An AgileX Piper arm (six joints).
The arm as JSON. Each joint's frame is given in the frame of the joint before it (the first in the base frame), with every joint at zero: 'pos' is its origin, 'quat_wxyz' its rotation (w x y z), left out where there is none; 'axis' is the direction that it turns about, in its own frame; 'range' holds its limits. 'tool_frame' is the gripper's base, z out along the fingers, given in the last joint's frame.
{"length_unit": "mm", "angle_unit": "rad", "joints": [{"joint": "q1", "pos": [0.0, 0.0, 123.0], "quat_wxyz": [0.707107, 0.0, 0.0, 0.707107], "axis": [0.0, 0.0, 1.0], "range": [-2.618, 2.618]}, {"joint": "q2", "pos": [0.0, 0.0, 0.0], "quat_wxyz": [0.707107, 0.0, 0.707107, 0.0], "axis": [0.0, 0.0, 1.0], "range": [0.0, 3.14]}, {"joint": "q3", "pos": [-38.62, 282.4, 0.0], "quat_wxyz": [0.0, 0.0, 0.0, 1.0], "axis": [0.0, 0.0, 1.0], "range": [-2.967, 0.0]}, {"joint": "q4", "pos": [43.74, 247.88, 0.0], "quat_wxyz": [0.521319, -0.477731, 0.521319, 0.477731], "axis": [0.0, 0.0, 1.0], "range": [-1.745, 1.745]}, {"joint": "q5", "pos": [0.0, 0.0, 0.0], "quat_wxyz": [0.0, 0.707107, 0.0, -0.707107], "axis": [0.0, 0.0, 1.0], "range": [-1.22, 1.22]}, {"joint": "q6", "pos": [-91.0, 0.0, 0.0], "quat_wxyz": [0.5, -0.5, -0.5, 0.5], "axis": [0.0, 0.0, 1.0], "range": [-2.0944, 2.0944]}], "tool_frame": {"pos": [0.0, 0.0, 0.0], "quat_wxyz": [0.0, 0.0, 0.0, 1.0]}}
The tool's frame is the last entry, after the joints.
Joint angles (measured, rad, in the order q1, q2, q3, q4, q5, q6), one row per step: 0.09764 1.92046 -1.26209 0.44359 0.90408 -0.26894; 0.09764 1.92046 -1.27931 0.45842 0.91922 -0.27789; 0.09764 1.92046 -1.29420 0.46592 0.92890 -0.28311; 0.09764 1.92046 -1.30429 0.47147 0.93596 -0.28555; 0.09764 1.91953 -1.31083 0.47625 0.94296 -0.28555; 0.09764 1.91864 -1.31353 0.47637 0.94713 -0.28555; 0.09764 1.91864 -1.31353 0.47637 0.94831 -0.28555; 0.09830 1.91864 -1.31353 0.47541 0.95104 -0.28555; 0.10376 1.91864 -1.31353 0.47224 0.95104 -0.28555; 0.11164 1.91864 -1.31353 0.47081 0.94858 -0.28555; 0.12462 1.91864 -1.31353 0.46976 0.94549 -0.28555; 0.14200 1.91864 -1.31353 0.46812 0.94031 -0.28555; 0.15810 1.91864 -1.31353 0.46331 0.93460 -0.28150; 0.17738 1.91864 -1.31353 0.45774 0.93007 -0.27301; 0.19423 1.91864 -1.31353 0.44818 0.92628 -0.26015
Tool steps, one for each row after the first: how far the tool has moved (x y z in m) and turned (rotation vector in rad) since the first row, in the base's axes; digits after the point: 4 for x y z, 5 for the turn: 0.0022 0.0016 0.0044 0.01540 -0.00520 0.00598; 0.0043 0.0025 0.0081 0.02405 -0.01247 0.01063; 0.0057 0.0032 0.0107 0.03050 -0.01654 0.01280; 0.0063 0.0037 0.0127 0.03633 -0.01725 0.01313; 0.0064 0.0038 0.0137 0.03739 -0.01701 0.01472; 0.0063 0.0038 0.0137 0.03756 -0.01593 0.01516; 0.0060 0.0041 0.0136 0.03715 -0.01349 0.01734; 0.0055 0.0059 0.0135 0.03445 -0.01361 0.02440; 0.0052 0.0086 0.0135 0.03293 -0.01584 0.03206; 0.0044 0.0133 0.0135 0.03171 -0.01854 0.04440; 0.0034 0.0195 0.0135 0.02980 -0.02316 0.06066; 0.0025 0.0250 0.0134 0.02561 -0.02716 0.07330; 0.0011 0.0317 0.0132 0.02149 -0.02860 0.08586; -0.0003 0.0371 0.0130 0.01450 -0.02843 0.09424
